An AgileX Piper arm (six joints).
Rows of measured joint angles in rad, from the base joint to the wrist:
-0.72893 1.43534 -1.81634 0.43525 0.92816 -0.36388
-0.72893 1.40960 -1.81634 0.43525 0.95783 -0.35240
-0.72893 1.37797 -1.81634 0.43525 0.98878 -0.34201
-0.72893 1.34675 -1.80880 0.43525 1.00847 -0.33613
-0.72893 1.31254 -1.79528 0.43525 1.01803 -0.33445
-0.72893 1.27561 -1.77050 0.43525 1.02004 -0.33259
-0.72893 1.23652 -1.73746 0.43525 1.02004 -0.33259
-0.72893 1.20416 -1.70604 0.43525 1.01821 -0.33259
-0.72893 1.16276 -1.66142 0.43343 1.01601 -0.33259
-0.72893 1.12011 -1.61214 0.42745 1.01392 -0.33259
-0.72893 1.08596 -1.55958 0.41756 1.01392 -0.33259
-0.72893 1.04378 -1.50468 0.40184 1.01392 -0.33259
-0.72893 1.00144 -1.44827 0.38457 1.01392 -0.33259
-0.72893 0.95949 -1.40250 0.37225 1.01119 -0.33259
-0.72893 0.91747 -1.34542 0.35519 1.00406 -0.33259
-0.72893 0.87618 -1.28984 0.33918 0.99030 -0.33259
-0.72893 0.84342 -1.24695 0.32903 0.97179 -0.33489
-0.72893 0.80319 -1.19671 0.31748 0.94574 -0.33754
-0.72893 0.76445 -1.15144 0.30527 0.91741 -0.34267
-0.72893 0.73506 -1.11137 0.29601 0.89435 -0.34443
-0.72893 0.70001 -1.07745 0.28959 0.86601 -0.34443
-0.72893 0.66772 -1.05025 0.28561 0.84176 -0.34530
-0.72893 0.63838 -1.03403 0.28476 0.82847 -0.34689
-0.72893 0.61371 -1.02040 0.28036 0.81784 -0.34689
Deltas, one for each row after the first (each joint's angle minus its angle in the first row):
0.00000 -0.02574 0.00000 0.00000 0.02967 0.01148
0.00000 -0.05737 0.00000 0.00000 0.06062 0.02187
0.00000 -0.08859 0.00754 0.00000 0.08031 0.02775
0.00000 -0.12280 0.02106 0.00000 0.08987 0.02943
0.00000 -0.15973 0.04584 0.00000 0.09188 0.03129
0.00000 -0.19882 0.07888 0.00000 0.09188 0.03129
0.00000 -0.23118 0.11030 0.00000 0.09005 0.03129
0.00000 -0.27258 0.15492 -0.00182 0.08785 0.03129
0.00000 -0.31523 0.20420 -0.00780 0.08576 0.03129
0.00000 -0.34938 0.25676 -0.01769 0.08576 0.03129
0.00000 -0.39156 0.31166 -0.03341 0.08576 0.03129
0.00000 -0.43390 0.36807 -0.05068 0.08576 0.03129
0.00000 -0.47585 0.41384 -0.06300 0.08303 0.03129
0.00000 -0.51787 0.47092 -0.08006 0.07590 0.03129
0.00000 -0.55916 0.52650 -0.09607 0.06214 0.03129
0.00000 -0.59192 0.56939 -0.10622 0.04363 0.02899
0.00000 -0.63215 0.61963 -0.11777 0.01758 0.02634
0.00000 -0.67089 0.66490 -0.12998 -0.01075 0.02121
0.00000 -0.70028 0.70497 -0.13924 -0.03381 0.01945
0.00000 -0.73533 0.73889 -0.14566 -0.06215 0.01945
0.00000 -0.76762 0.76609 -0.14964 -0.08640 0.01858
0.00000 -0.79696 0.78231 -0.15049 -0.09969 0.01699
0.00000 -0.82163 0.79594 -0.15489 -0.11032 0.01699

